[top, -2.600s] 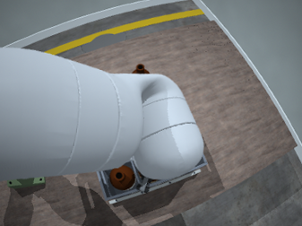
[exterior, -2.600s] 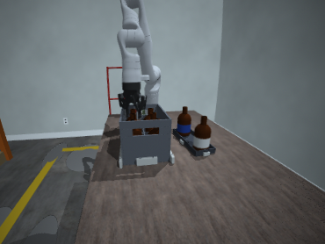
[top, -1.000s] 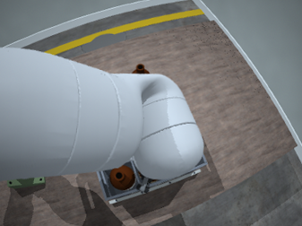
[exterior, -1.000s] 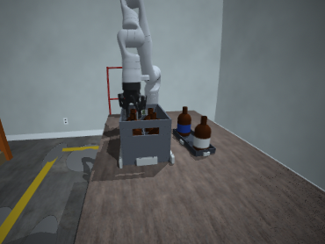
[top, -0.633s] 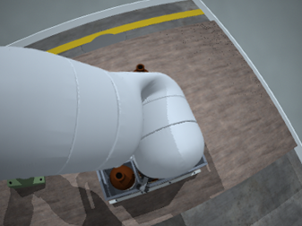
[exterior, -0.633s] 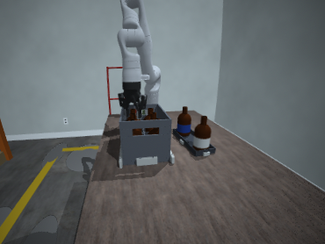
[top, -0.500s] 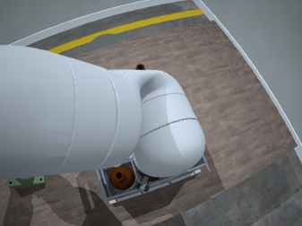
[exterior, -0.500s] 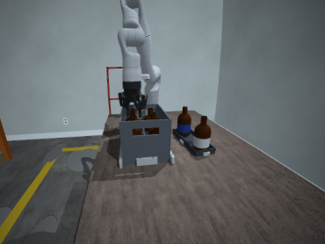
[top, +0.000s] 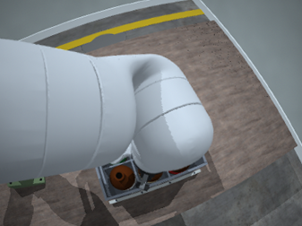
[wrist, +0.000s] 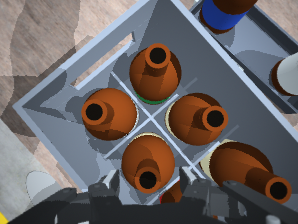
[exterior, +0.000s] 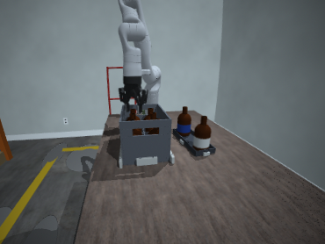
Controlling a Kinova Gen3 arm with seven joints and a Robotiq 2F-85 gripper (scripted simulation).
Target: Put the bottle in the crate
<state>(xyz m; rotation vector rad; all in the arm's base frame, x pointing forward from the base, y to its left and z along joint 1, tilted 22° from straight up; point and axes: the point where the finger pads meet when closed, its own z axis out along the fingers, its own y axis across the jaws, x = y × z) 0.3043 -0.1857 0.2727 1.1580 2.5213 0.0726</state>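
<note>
The cream-label bottle lies 9 cm below my hand. From my hand the other things lie so: grey crate: 10 cm below, 4 cm to the left, 1 cm ahead; blue-label bottle: 29 cm to the left, 10 cm below, 5 cm behind; white-label bottle: 27 cm to the left, 13 cm ahead, 10 cm below.
</note>
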